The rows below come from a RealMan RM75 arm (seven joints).
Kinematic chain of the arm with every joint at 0, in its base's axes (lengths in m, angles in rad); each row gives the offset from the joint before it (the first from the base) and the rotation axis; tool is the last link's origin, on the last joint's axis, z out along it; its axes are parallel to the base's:
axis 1: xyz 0 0 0.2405 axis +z
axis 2: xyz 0 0 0 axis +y
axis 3: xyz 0 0 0.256 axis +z
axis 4: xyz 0 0 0 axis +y
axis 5: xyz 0 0 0.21 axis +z
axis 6: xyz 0 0 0 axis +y
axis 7: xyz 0 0 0.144 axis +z
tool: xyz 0 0 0
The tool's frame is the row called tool.
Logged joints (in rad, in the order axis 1, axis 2, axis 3, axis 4, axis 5, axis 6, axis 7), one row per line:
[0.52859 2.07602 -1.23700 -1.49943 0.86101 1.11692 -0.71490]
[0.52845 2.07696 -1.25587 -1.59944 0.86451 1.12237 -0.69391]
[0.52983 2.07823 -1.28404 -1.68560 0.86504 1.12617 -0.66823]
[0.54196 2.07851 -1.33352 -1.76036 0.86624 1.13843 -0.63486]
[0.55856 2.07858 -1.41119 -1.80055 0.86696 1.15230 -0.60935]
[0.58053 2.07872 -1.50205 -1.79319 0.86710 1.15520 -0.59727]
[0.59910 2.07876 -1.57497 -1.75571 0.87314 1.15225 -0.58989]
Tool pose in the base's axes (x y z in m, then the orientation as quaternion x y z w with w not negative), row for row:
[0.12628 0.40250 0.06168 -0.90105 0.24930 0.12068 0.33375]
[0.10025 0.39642 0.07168 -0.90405 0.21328 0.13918 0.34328]
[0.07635 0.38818 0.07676 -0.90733 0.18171 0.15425 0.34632]
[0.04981 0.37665 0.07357 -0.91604 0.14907 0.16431 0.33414]
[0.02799 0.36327 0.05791 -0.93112 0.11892 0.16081 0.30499]
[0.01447 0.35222 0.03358 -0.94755 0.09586 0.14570 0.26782]
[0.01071 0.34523 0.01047 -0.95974 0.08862 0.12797 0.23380]
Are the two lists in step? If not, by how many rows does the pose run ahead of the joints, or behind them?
They are in step.
